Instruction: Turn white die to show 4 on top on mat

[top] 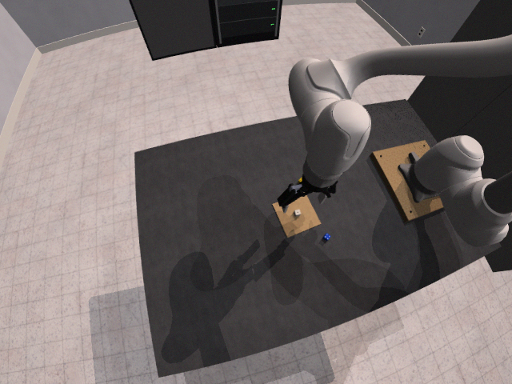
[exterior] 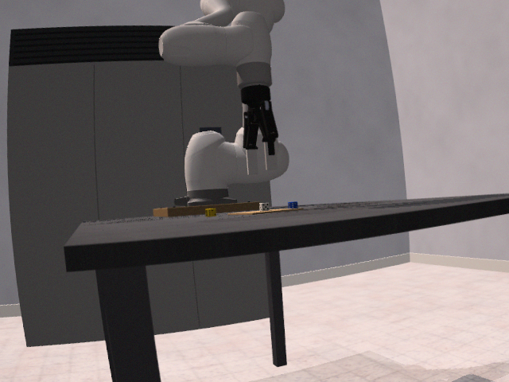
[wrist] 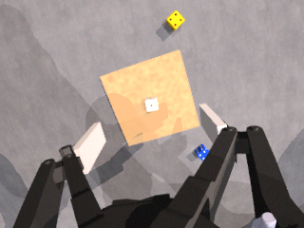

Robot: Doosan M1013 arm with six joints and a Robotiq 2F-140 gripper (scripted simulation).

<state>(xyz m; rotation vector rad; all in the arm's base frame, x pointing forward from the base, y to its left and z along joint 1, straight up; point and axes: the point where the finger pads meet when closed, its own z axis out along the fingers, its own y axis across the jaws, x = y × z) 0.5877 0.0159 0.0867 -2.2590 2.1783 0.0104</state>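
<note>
My gripper is now 10 cm above the white die. Round my hand: blue die 8 cm behind, 11 cm to the left, 11 cm below; tan mat 11 cm below; yellow die 6 cm behind, 13 cm to the right, 11 cm below.
</note>
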